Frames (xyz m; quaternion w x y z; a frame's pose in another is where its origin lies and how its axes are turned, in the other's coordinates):
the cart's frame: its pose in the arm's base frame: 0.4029 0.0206 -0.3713 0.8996 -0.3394 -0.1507 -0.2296
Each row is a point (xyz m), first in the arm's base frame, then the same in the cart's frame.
Working: the arm's base frame: its pose in the cart's frame: -0.1772 -0.4224 0.3013 0.8996 0.3394 0.1507 0.2296

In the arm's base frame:
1: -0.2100 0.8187 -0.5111
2: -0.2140 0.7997 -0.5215
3: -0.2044 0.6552 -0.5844
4: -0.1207 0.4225 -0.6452
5: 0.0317 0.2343 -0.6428
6: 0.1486 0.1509 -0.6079
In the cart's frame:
1: -0.8282 0.2898 0.5121
2: -0.8301 0.2808 0.4921
3: -0.8039 0.2238 0.3472
4: -0.6865 0.1454 0.1353
5: -0.4976 0.0976 -0.0085
6: -0.3575 0.0836 -0.0534

